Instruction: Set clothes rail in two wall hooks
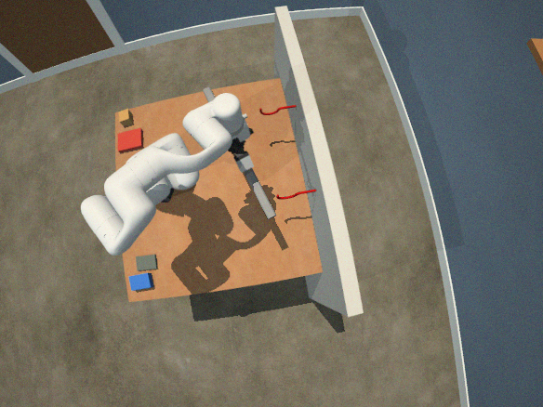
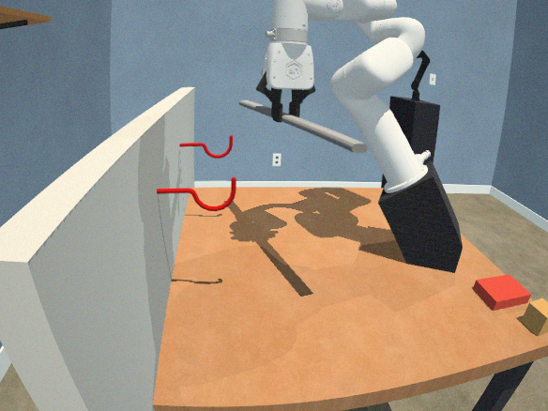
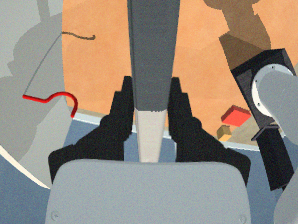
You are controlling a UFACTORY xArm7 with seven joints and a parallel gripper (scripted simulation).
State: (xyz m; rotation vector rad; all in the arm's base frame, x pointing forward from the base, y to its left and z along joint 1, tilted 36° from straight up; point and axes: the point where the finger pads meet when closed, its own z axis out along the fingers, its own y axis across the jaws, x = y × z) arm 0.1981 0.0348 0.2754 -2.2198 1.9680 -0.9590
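Now: hand 1 cm above the grey clothes rail. Also, from my hand: white wall (26 cm ahead, 7 cm to the right, 54 cm below); then grey block (53 cm behind, 16 cm to the right, 32 cm below); then red block (40 cm behind, 39 cm to the left, 32 cm below).
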